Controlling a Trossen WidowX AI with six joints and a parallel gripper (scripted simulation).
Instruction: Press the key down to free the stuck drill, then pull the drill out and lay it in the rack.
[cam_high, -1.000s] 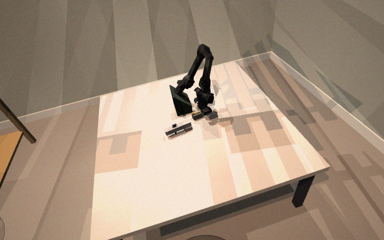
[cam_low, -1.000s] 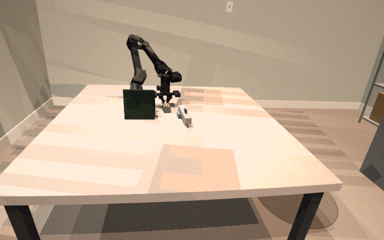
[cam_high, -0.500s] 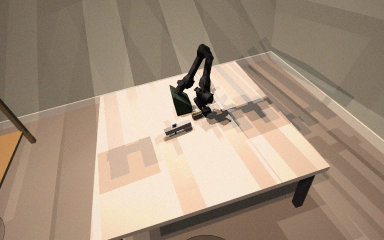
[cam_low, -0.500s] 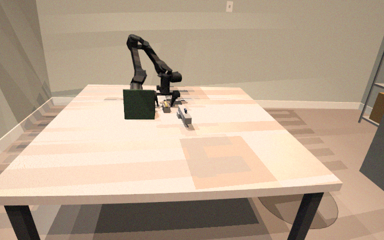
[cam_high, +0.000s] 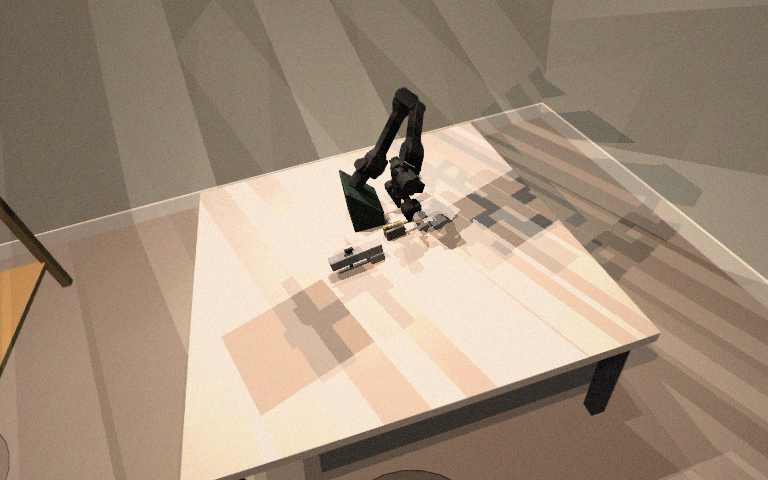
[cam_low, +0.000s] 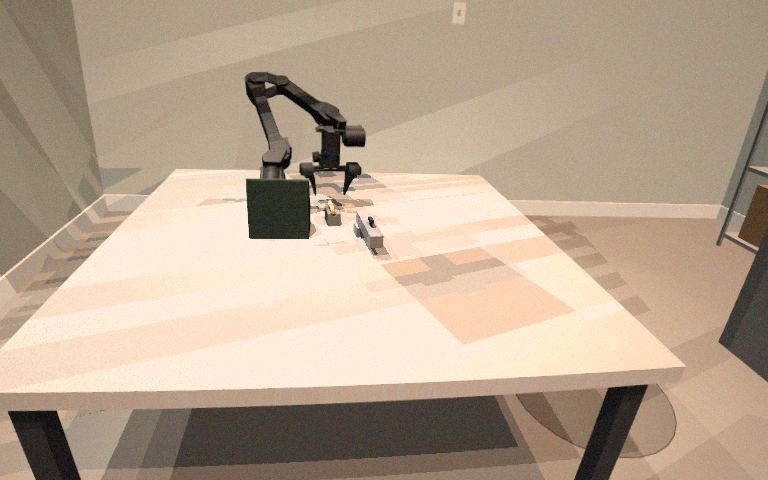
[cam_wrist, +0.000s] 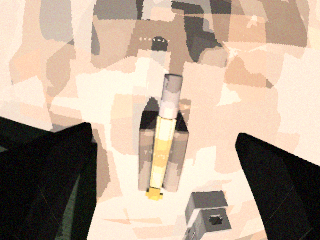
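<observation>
Now: gripper tip 1 cm short of the drill, 3 cm to the left of it and 3 cm above it. Also, from my gripper tip: grey holder block (11 cm ahead, 20 cm to the right, 3 cm below); rack (1 cm ahead, 5 cm to the right, 5 cm below); key (12 cm ahead, 22 cm to the right, 2 cm below).
</observation>
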